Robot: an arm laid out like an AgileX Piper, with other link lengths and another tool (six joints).
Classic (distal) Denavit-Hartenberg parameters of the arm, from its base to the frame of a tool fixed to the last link. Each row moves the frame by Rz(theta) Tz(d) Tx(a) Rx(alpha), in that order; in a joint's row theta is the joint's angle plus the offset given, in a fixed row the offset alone. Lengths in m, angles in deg.
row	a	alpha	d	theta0
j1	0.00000	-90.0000	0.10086	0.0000
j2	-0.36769	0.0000	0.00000	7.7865
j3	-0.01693	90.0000	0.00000	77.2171
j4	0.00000	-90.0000	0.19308	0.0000
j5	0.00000	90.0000	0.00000	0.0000
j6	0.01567	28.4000	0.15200	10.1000
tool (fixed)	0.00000	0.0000	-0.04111	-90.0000
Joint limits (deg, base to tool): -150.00..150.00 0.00..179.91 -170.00..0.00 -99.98..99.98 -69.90..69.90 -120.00..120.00
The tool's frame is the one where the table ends.
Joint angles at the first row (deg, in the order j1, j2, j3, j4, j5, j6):
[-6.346 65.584 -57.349 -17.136 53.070 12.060]
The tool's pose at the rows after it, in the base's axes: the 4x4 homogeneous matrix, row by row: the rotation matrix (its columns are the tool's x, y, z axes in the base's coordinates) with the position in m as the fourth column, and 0 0 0 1 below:
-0.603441 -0.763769 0.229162 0.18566; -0.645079 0.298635 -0.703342 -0.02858; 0.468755 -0.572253 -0.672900 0.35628; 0 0 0 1
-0.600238 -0.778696 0.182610 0.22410; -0.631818 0.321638 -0.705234 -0.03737; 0.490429 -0.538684 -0.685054 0.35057; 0 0 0 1
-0.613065 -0.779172 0.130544 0.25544; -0.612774 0.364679 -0.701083 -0.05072; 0.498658 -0.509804 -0.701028 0.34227; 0 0 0 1
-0.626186 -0.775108 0.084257 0.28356; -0.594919 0.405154 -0.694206 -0.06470; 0.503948 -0.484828 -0.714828 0.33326; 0 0 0 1
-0.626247 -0.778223 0.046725 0.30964; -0.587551 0.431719 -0.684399 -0.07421; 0.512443 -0.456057 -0.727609 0.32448; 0 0 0 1
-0.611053 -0.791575 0.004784 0.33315; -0.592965 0.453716 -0.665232 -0.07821; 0.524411 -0.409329 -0.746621 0.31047; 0 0 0 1
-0.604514 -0.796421 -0.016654 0.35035; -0.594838 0.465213 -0.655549 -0.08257; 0.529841 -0.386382 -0.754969 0.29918; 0 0 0 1
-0.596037 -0.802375 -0.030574 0.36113; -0.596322 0.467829 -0.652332 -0.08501; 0.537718 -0.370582 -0.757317 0.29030; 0 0 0 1
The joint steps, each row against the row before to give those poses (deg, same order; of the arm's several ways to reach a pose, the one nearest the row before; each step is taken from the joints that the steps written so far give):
[-0.001 7.205 -4.799 -1.482 0.225 1.916]
[-1.030 6.918 -4.506 -0.266 0.130 0.553]
[-2.246 5.805 -3.902 0.540 -0.001 0.256]
[-1.971 5.304 -4.053 0.571 0.358 0.245]
[-0.851 4.963 -4.572 0.646 1.464 0.000]
[-0.032 4.844 -3.784 1.064 1.839 0.001]
[-0.205 3.465 -2.621 0.495 0.537 0.001]
[-0.002 2.287 -1.508 0.036 0.250 -0.002]

